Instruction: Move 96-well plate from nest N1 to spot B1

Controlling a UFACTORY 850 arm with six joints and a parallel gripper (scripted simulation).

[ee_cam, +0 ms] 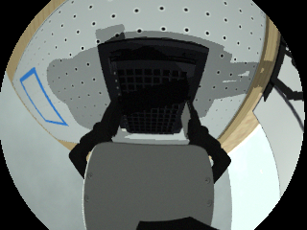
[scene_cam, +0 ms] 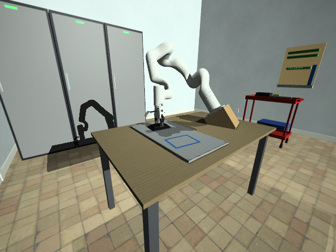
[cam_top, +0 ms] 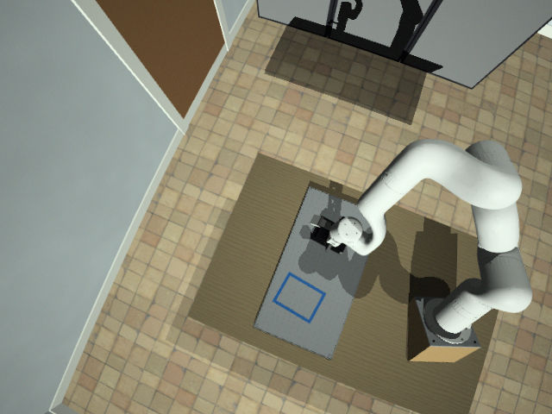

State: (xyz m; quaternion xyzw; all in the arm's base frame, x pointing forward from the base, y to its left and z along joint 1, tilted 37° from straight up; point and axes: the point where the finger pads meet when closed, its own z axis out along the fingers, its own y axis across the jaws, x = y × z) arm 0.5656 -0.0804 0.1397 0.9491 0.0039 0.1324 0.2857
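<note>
My gripper is now 1 cm above the black 96-well plate. The rest, counted from my hand: black plate nest 2 cm below.
</note>
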